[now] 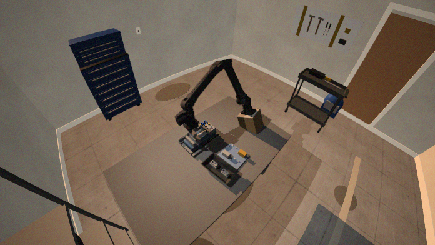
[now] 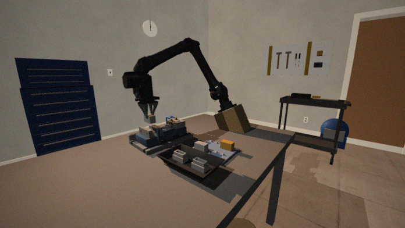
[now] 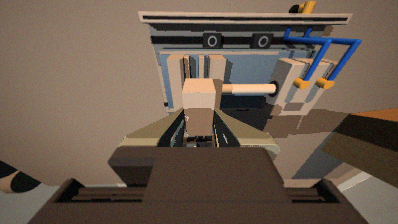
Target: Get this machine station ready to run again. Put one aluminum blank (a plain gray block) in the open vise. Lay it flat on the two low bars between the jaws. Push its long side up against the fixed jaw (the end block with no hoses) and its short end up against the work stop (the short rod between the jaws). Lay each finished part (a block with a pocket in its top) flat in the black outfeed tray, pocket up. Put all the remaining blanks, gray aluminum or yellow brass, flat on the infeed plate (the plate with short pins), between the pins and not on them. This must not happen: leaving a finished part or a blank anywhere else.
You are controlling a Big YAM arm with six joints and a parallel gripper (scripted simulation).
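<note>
Now: the vise 120 mm below my hand, 70 mm behind it and 10 mm to the left of it. The rest, counted from my hand: yellow brass blank: 360 mm to the left, 170 mm behind, 130 mm below.
</note>
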